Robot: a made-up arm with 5 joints.
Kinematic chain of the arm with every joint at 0, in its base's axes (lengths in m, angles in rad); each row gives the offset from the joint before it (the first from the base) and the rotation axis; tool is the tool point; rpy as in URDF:
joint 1: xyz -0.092 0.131 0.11 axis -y
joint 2: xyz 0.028 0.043 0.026 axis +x
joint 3: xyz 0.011 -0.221 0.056 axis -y
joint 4: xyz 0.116 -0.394 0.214 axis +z
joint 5: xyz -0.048 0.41 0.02 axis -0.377 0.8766 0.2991
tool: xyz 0.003 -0.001 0.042 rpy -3.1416 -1.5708 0
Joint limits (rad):
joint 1: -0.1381..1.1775
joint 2: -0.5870..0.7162
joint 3: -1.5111..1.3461
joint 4: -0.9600..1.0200
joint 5: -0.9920..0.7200
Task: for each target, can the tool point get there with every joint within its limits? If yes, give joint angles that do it. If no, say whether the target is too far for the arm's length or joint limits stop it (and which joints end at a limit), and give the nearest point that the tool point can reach.
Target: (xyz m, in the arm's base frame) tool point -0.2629 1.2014 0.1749
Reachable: no: joint limits stop it (at a limit: joint 1, joint 2, joint 5) | nearest point -0.5080 0.2211 0.3002 | short by 1.018 m
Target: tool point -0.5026 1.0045 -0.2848
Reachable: no: joint limits stop it (at a limit: joint 1, joint 2, joint 3, joint 5) | nearest point -0.5430 0.1874 0.1139 | short by 0.910 m
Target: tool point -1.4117 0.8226 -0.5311
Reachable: no: too far | nearest point -0.7472 0.1859 0.2352 | short by 1.198 m
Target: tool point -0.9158 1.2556 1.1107
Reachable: no: too far | nearest point -0.5405 0.1985 0.6549 | short by 1.211 m
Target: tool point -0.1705 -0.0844 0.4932
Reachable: yes | joints 1.0034 0.1669 -0.2050 -0.3287 -0.3808
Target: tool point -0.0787 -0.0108 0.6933
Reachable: yes | joints 0.0763 -0.1789 0.8986 -0.7137 0.5142
